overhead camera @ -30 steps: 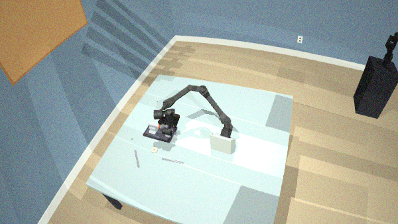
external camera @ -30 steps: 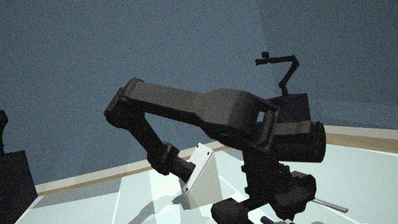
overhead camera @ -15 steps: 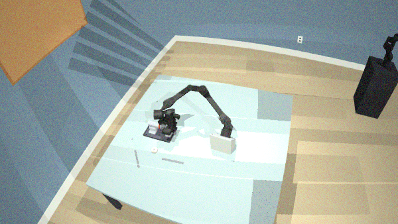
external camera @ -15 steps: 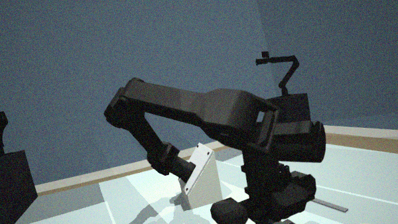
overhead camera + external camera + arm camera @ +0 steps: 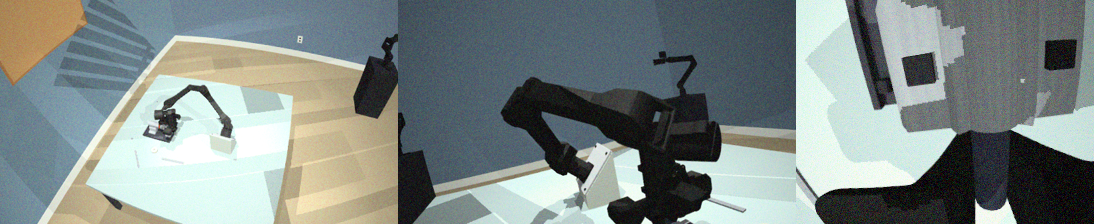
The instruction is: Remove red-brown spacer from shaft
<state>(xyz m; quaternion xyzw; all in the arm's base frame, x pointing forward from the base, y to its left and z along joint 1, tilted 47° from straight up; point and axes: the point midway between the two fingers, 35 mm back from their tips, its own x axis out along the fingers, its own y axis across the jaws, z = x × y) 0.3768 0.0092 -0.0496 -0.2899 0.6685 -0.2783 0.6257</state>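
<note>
Now: gripper tip 70 mm short of the shaft and 30 mm below it. Also, from my gripper tip: fixture 130 mm ahead, 10 mm to the left; red-brown spacer 100 mm ahead, 30 mm above; grey washer 140 mm ahead, 110 mm to the right, 40 mm below.
</note>
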